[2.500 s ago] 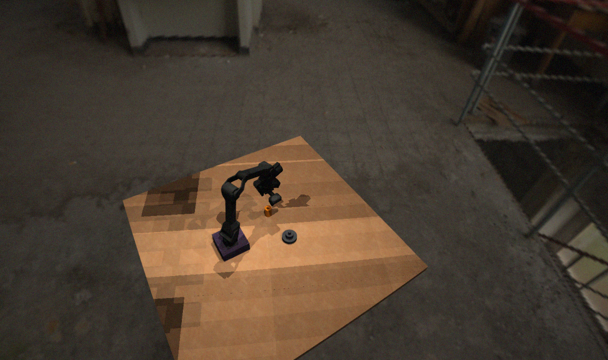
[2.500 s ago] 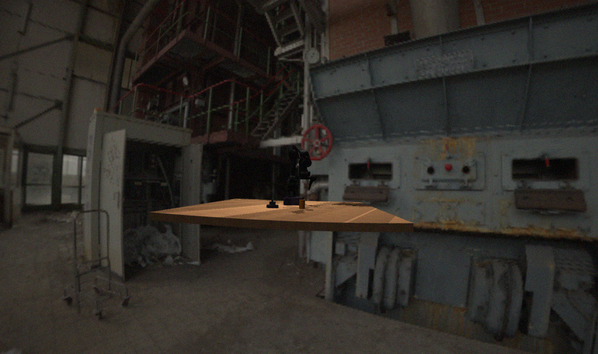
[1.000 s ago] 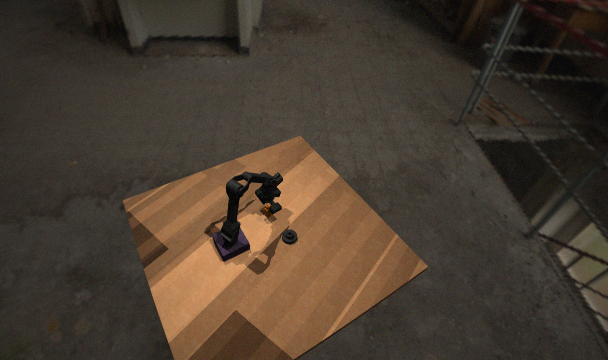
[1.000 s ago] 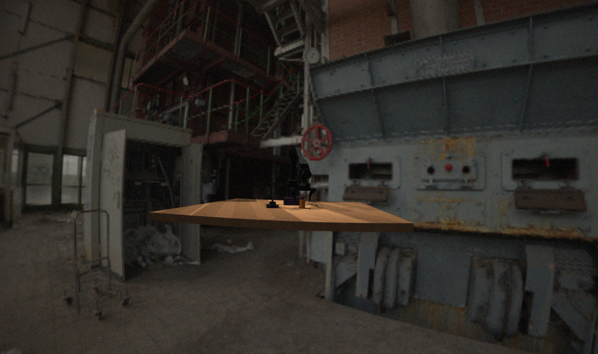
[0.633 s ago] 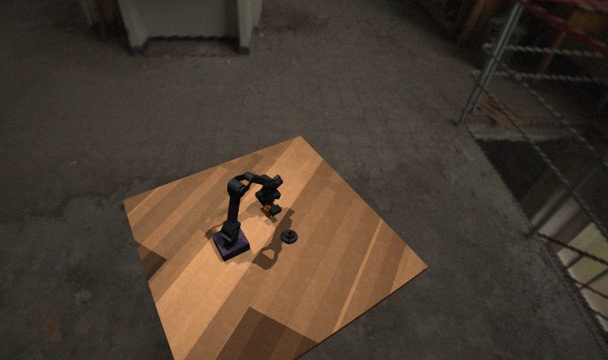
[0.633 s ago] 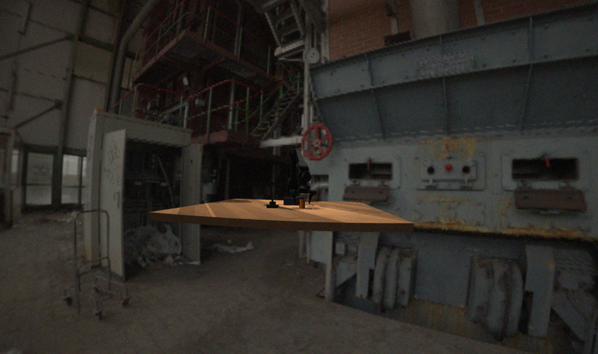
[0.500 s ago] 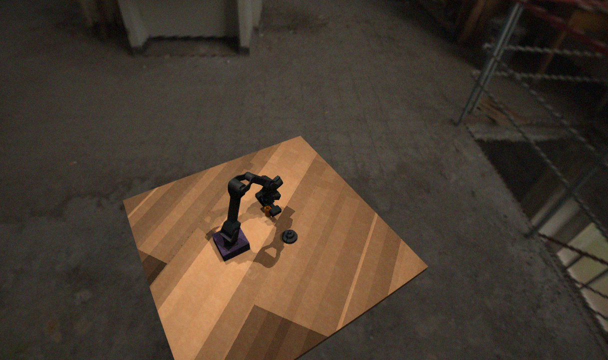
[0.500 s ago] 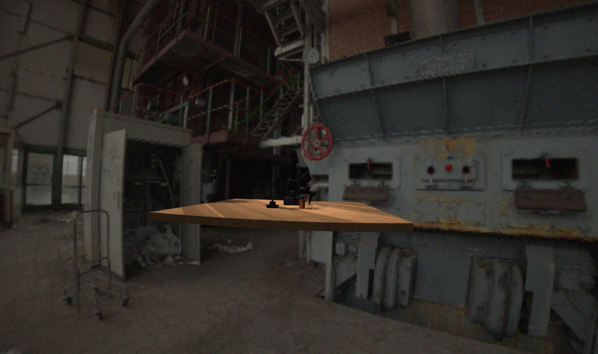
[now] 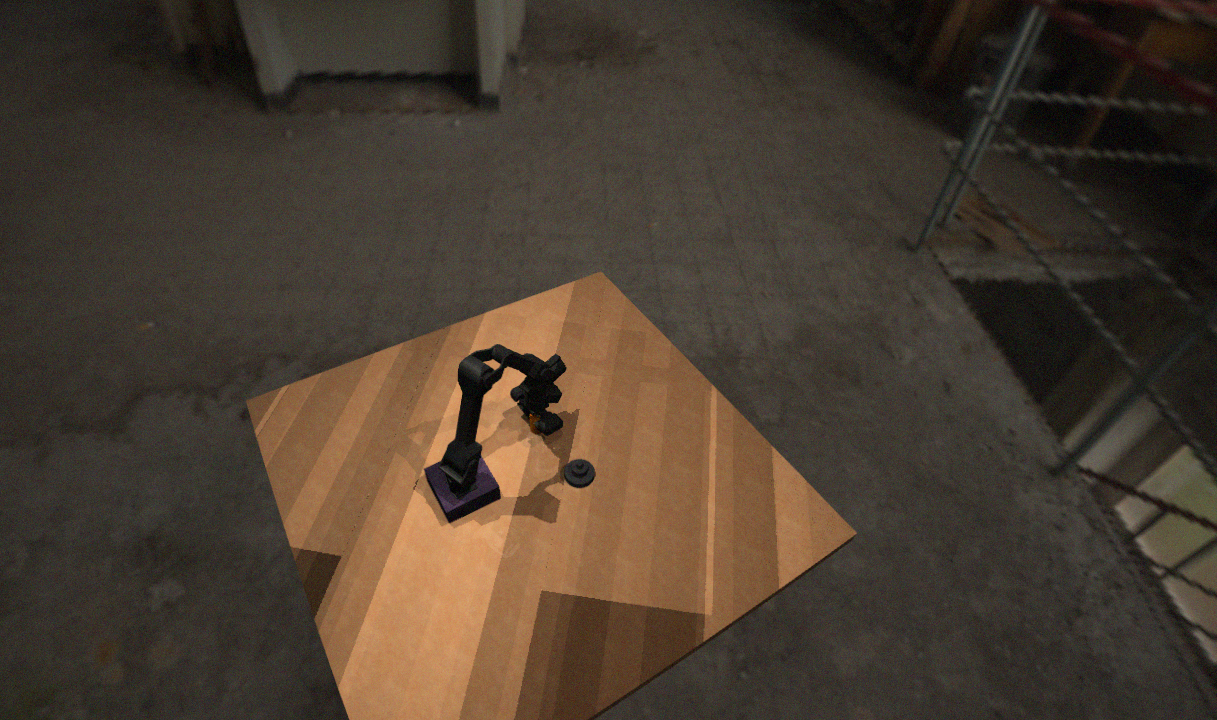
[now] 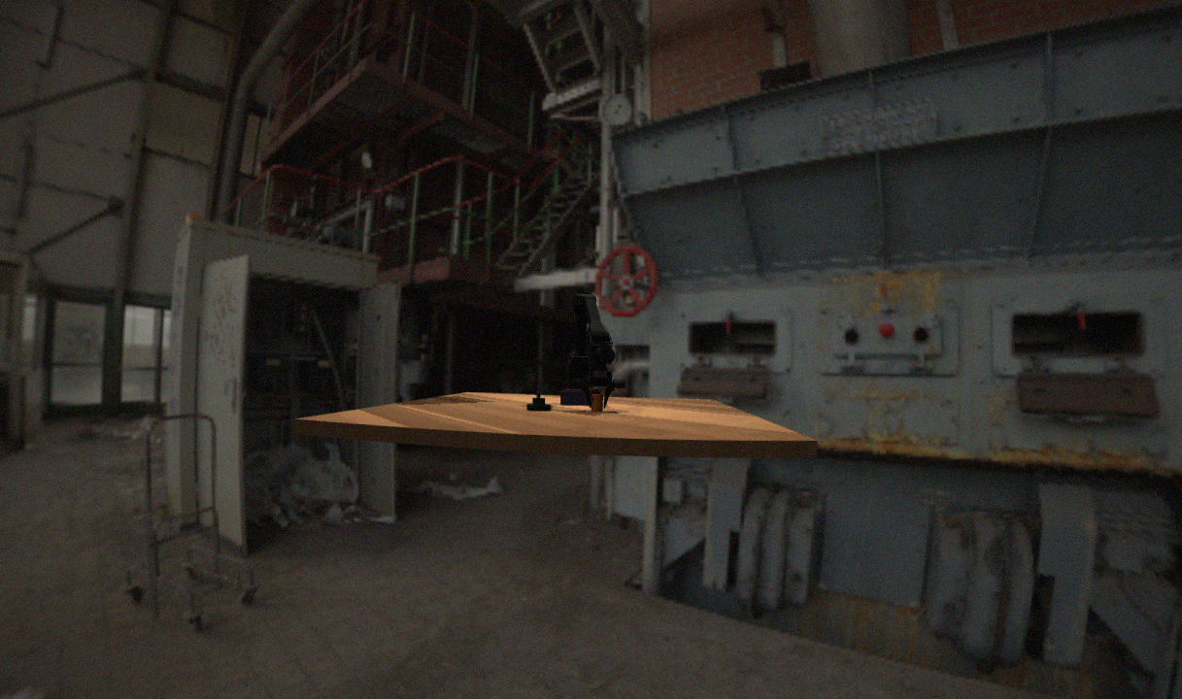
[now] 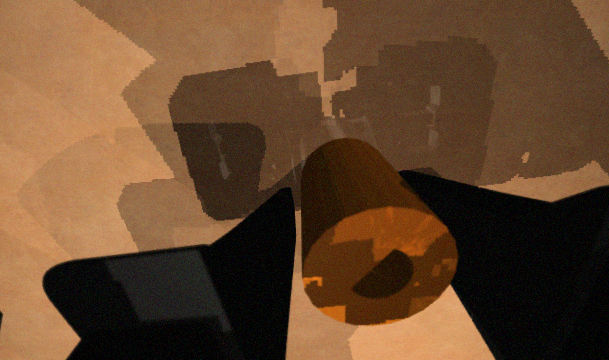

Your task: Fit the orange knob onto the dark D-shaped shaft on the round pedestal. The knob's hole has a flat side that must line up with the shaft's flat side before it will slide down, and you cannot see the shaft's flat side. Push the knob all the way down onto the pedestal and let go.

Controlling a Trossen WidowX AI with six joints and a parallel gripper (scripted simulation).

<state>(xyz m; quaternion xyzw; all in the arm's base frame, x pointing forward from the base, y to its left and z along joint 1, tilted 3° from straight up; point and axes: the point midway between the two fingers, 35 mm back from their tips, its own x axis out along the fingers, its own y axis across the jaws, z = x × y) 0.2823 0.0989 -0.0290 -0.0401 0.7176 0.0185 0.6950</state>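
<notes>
The dark pedestal is 21 cm to the right of my gripper tip, 2 cm ahead of it and 2 cm above it. Round my gripper tip: orange knob: 2 cm above.
</notes>
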